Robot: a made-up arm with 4 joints. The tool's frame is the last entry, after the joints.
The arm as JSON. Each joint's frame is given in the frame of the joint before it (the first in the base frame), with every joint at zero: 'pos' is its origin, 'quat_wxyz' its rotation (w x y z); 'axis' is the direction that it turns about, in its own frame. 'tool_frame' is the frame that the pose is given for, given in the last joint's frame.
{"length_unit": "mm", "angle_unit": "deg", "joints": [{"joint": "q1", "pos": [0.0, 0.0, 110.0], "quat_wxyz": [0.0, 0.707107, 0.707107, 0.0], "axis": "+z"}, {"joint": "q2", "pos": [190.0, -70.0, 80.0], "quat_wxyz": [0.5, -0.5, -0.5, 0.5], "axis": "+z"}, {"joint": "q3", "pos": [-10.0, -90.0, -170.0], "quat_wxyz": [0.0, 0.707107, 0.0, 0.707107], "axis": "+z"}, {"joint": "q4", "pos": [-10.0, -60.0, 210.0], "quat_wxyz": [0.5, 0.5, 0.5, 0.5], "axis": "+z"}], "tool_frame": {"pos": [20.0, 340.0, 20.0], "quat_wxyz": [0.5, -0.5, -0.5, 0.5]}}
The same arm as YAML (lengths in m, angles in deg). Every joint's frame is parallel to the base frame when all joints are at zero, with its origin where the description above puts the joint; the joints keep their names.
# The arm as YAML. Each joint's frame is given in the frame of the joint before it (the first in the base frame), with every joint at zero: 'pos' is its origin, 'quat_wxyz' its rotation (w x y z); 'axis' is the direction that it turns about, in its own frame. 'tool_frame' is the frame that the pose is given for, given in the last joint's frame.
length_unit: m
angle_unit: deg
joints:
  - joint: q1
    pos: [0.0, 0.0, 0.11]
    quat_wxyz: [1.0, 0.0, 0.0, 0.0]
    axis: "-z"
  - joint: q2
    pos: [-0.07, 0.19, -0.08]
    quat_wxyz: [1.0, 0.0, 0.0, 0.0]
    axis: "-y"
  - joint: q3
    pos: [-0.01, 0.17, -0.09]
    quat_wxyz: [1.0, 0.0, 0.0, 0.0]
    axis: "+x"
  - joint: q4
    pos: [0.21, 0.01, 0.06]
    quat_wxyz: [1.0, 0.0, 0.0, 0.0]
    axis: "-y"
tool_frame:
  pos: [0.34, -0.02, -0.02]
  quat_wxyz: [1.0, 0.0, 0.0, 0.0]

